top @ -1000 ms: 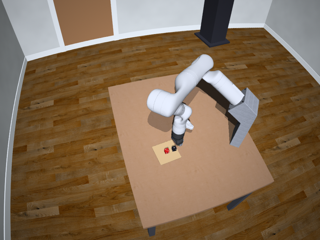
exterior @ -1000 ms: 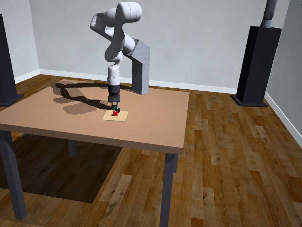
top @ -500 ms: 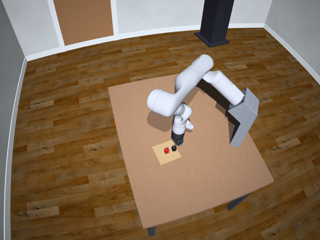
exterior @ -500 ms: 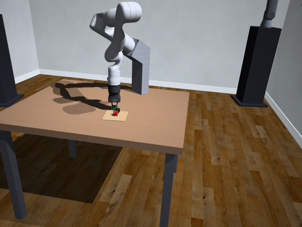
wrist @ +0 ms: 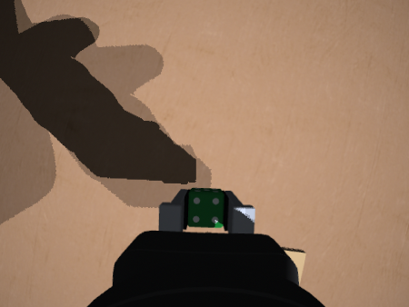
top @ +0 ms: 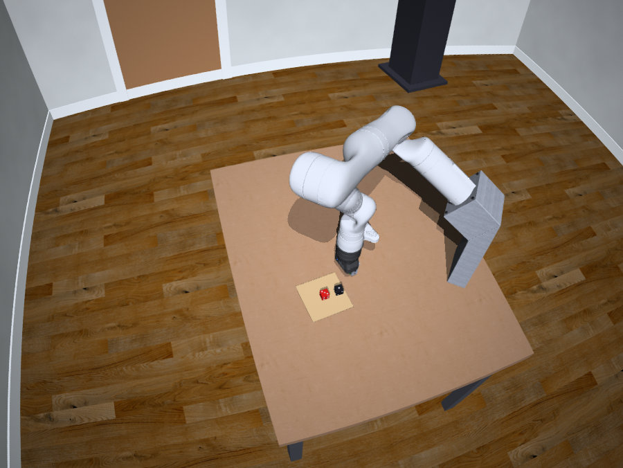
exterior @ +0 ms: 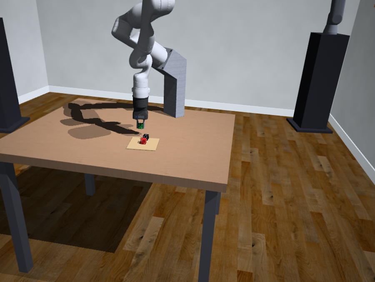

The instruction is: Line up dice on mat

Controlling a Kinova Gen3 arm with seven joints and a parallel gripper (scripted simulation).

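Right now the red die is 110 mm ahead of my hand, 40 mm below it and 30 mm to the left of it. From my hand the other things lie so: green die 10 mm below; tan mat 110 mm ahead, 60 mm below, 30 mm to the left; black die 60 mm ahead, 40 mm below, 30 mm to the left.
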